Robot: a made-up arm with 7 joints.
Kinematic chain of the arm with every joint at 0, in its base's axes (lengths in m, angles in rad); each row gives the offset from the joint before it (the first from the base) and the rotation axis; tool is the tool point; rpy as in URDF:
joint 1: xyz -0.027 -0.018 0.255 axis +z
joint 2: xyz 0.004 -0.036 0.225 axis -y
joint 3: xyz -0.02 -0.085 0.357 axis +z
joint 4: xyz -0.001 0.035 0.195 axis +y
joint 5: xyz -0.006 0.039 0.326 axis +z
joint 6: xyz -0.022 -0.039 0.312 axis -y
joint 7: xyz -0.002 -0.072 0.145 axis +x
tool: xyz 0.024 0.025 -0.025 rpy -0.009 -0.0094 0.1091
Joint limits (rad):
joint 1: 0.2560..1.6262
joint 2: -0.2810..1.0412
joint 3: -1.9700..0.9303
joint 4: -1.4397..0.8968
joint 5: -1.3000..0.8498
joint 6: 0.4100..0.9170
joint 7: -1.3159..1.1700
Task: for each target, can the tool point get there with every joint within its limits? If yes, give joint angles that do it. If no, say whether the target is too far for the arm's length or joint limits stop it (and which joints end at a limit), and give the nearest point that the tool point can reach.
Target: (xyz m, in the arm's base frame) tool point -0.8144 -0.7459 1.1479
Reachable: yes | joints 0.8375 0.8558 -0.6531 -0.1952 -0.8043 0.7495 -0.4066
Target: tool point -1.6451 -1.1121 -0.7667
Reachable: no: too far | nearest point -0.9035 -0.6106 0.1606 | short by 1.289 m
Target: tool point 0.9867 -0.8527 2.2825
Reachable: no: too far | nearest point 0.5271 -0.5393 1.6000 | short by 0.880 m
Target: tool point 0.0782 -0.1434 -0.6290
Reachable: no: joint limits stop it (at a limit: joint 1, joint 2, joint 4, joint 6, joint 7) | nearest point 0.1210 -0.8077 0.0612 | short by 0.959 m
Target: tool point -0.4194 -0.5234 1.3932
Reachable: yes | joints 1.1300 -0.0626 -0.3747 -1.0289 -0.0124 0.5832 0.9360
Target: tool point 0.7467 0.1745 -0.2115
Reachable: no: joint limits stop it (at a limit: joint 1, joint 2, joint 3, joint 4, joint 6, joint 7) | nearest point 0.6864 -0.6496 0.2779 | short by 0.960 m
